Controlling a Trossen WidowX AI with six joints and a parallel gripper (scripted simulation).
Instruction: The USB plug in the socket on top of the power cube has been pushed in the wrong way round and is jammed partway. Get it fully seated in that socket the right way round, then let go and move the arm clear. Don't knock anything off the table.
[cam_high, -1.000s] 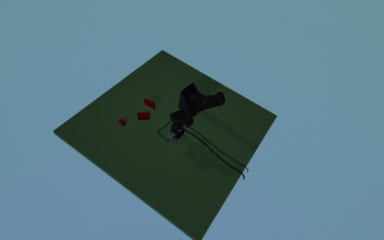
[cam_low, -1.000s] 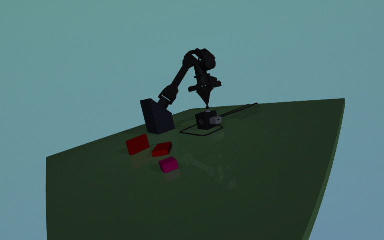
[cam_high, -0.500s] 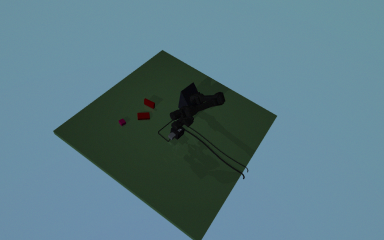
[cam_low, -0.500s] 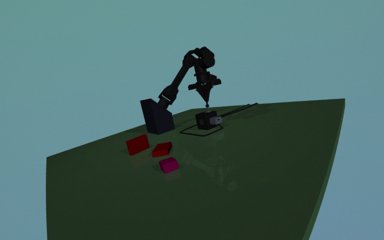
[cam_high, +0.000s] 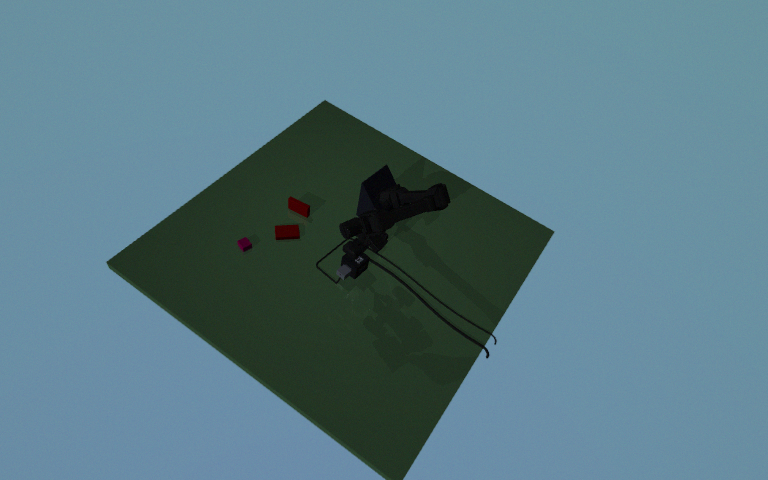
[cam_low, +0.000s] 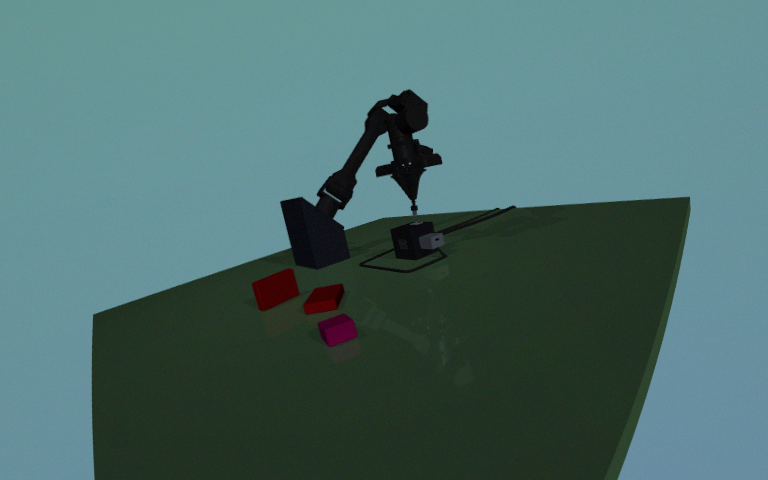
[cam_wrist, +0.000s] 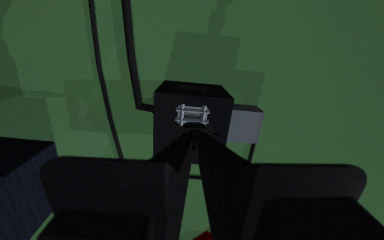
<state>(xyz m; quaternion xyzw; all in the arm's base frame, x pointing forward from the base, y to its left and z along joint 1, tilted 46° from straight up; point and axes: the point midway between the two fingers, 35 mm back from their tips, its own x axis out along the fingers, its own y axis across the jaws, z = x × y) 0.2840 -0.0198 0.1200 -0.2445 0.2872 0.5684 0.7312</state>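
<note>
Right now my gripper tip is 2 cm above the grey USB plug. Also, from my gripper tip: magenta block 16 cm ahead, 43 cm to the right, 12 cm below.
</note>
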